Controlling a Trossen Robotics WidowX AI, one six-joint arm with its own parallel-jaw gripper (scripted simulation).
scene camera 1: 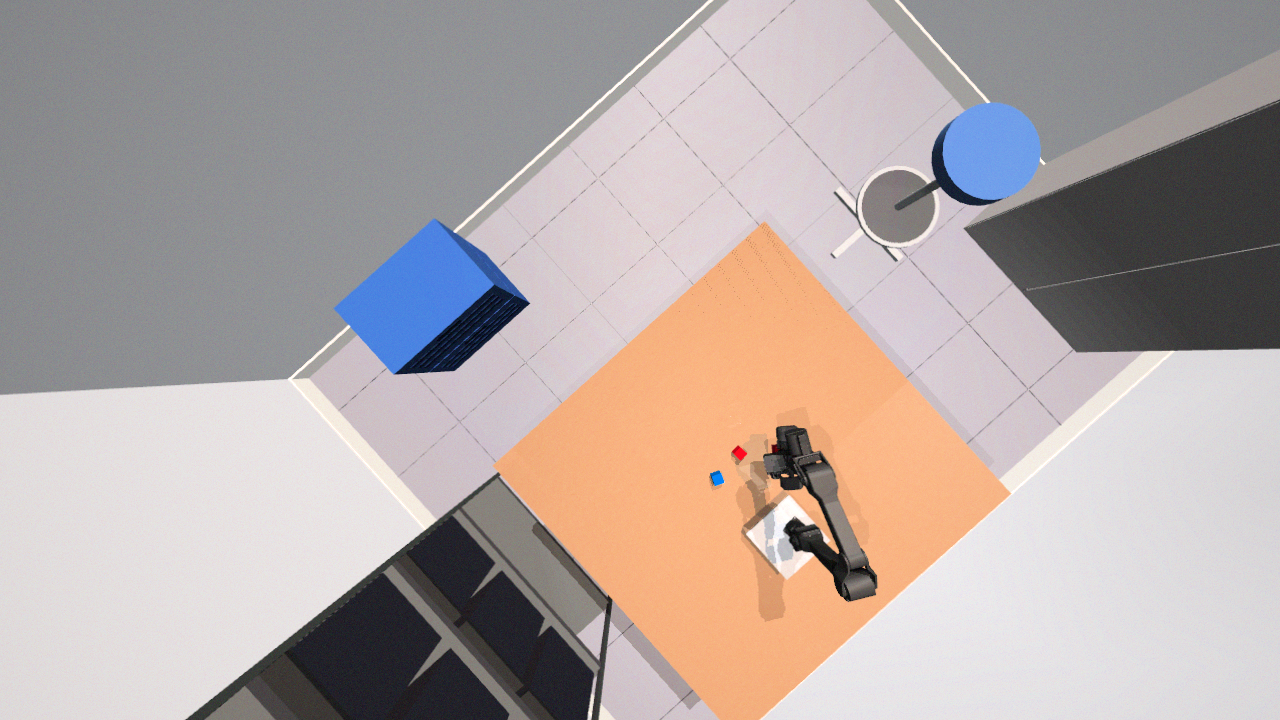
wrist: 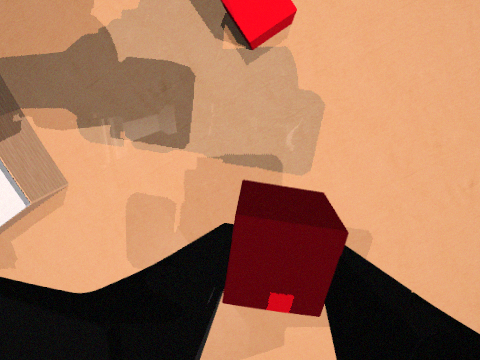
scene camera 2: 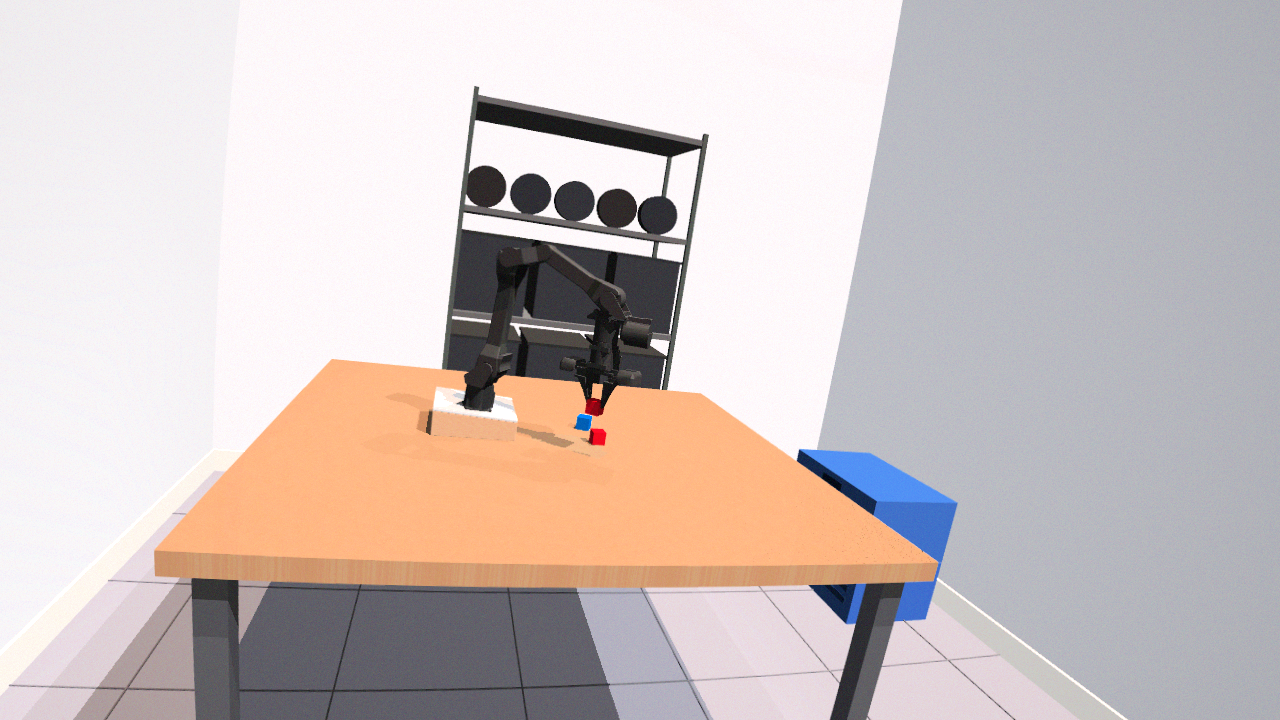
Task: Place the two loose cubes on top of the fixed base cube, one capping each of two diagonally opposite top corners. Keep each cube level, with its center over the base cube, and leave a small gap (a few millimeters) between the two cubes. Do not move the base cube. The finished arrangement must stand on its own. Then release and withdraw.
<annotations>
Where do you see a red cube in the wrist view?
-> At 286,243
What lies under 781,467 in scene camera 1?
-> My gripper.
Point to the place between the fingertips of my gripper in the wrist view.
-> At 279,243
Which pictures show my gripper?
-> Scene camera 1, the wrist view and scene camera 2: all of them.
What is my gripper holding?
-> A red cube.
</annotations>
